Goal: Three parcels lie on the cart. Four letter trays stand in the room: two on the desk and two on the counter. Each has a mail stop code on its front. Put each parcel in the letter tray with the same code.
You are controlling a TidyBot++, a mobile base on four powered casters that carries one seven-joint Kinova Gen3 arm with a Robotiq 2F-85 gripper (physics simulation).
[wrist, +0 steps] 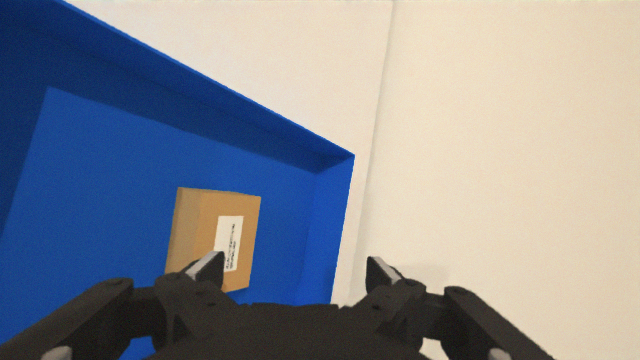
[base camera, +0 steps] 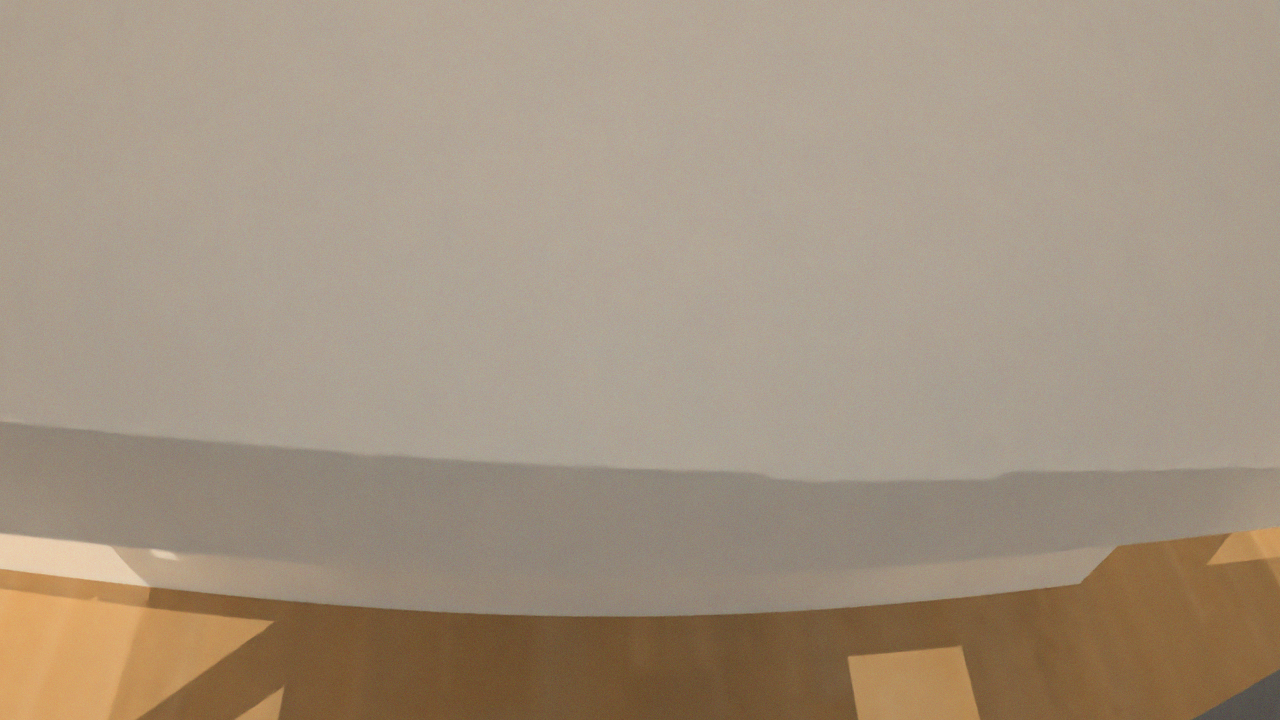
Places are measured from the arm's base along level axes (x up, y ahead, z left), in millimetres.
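Pixels of known places: gripper, between the fingertips: (wrist: 296, 269).
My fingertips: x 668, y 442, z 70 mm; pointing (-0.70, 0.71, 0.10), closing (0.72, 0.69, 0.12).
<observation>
Ahead of a thing's pixels: the offset from my fingertips to its middle. "pt": to the spot under its first point. Level surfaces: height alone.
A brown parcel {dz -9, dx -127, dy +16 mm} (wrist: 207, 215) with a white printed label lies inside a blue letter tray {pt dz +23, dx -107, dy +182 mm} (wrist: 334, 220) in the wrist view, near the tray's right end wall. The print on the label is too small to read, and the tray's front code does not show. My gripper (wrist: 296, 269) is open and empty, above the tray's right end. Its left finger overlaps the parcel's lower part in the view, and its right finger is seen over the pale surface beyond the tray. The cart and the other parcels do not show in these views.
A large pale surface (base camera: 626, 268) fills most of the base camera view, with a shadow band along its lower part. Wooden floor {dx -1065 mm} (base camera: 537, 671) with patches of light shows below it. In the wrist view a pale surface (wrist: 500, 125) lies right of the tray.
</observation>
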